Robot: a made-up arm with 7 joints.
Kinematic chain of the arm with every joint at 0, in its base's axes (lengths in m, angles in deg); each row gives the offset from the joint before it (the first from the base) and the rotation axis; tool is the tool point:
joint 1: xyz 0 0 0 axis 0 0.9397 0.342
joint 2: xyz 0 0 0 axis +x
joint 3: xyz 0 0 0 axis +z
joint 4: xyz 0.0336 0 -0.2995 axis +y
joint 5: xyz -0.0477 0 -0.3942 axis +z
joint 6: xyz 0 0 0 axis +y
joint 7: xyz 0 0 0 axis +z
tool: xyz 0 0 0
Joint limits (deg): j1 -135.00..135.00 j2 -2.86..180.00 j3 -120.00..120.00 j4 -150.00..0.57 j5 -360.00..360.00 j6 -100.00..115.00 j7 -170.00..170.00
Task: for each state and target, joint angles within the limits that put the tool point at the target. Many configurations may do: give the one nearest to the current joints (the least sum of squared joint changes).
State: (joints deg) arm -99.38 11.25 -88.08 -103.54 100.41 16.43 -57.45
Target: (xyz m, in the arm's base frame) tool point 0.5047 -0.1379 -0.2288
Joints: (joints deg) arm -84.65 44.46 -106.56 -84.38 100.41 16.43 -57.45
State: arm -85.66 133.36 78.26 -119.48 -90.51 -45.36 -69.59
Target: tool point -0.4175 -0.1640 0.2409
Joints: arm -72.24 152.36 70.75 -100.73 -90.51 -45.36 -69.59
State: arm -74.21 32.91 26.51 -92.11 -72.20 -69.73 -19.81
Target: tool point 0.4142 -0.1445 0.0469
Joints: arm -37.46 24.59 -19.11 -116.30 -72.20 -69.73 -19.81
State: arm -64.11 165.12 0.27 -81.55 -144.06 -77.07 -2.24
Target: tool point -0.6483 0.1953 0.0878
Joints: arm -109.97 177.88 7.14 -37.88 -144.06 -77.07 -2.24
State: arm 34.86 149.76 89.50 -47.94 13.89 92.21 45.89
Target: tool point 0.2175 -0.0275 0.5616
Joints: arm 26.08 142.41 95.84 -74.59 13.89 92.21 45.89
